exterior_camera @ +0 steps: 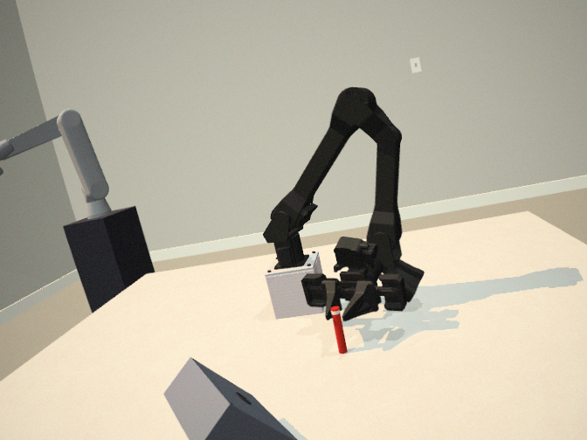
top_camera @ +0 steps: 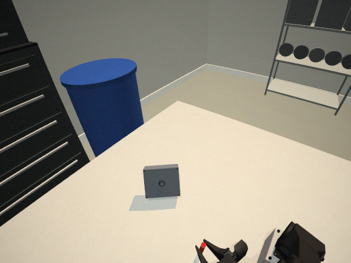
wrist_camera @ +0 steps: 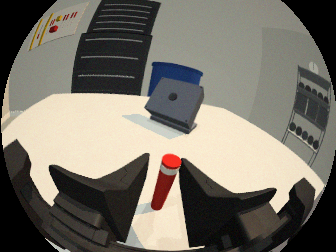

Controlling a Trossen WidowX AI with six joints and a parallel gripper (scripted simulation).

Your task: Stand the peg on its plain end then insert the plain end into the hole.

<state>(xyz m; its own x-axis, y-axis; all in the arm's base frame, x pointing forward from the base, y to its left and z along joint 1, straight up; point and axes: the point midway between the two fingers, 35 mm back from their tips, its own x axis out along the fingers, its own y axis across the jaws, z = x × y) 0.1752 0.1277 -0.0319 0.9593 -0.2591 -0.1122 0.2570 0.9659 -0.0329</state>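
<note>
Right now the red peg is 10 mm behind my gripper tip and 10 mm below it. The rest, counted from my gripper tip: grey sloped panel 240 mm ahead, 90 mm to the right.
</note>
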